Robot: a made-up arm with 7 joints.
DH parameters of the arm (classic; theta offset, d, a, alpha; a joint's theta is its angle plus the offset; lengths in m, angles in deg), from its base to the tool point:
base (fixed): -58.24 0 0.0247 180
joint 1: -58.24 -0.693 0.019 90
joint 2: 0 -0.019 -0.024 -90
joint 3: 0 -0.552 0.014 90
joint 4: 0 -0.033 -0.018 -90
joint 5: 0 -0.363 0.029 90
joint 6: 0 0.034 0.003 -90
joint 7: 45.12 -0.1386 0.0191 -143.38
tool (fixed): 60.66 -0.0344 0 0
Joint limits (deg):
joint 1: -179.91..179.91
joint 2: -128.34..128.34
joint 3: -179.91..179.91
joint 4: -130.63..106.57
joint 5: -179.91..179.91
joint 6: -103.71..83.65
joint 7: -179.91..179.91
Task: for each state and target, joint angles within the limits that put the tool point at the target. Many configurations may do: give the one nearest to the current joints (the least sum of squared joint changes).
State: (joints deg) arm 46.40 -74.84 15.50 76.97 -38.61 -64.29 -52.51
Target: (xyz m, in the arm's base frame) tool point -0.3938 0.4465 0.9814
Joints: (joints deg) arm 59.34 -102.47 8.53 103.99 -36.17 -67.32 -53.03
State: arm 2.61 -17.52 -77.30 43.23 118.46 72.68 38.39
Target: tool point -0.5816 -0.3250 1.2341
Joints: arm -39.67 -64.80 -72.91 46.45 115.28 83.65 35.17
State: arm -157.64 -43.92 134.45 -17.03 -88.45 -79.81 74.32
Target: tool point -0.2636 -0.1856 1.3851
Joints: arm -147.93 -4.74 141.69 -64.88 -78.84 -83.86 74.25
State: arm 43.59 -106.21 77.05 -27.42 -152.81 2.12 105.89
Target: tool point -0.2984 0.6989 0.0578
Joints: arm 63.62 -124.61 75.65 -4.40 -154.21 1.86 106.98
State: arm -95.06 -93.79 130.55 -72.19 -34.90 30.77 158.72
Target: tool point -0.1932 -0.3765 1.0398
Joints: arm -96.19 -84.78 139.28 -112.42 -40.03 25.54 160.88
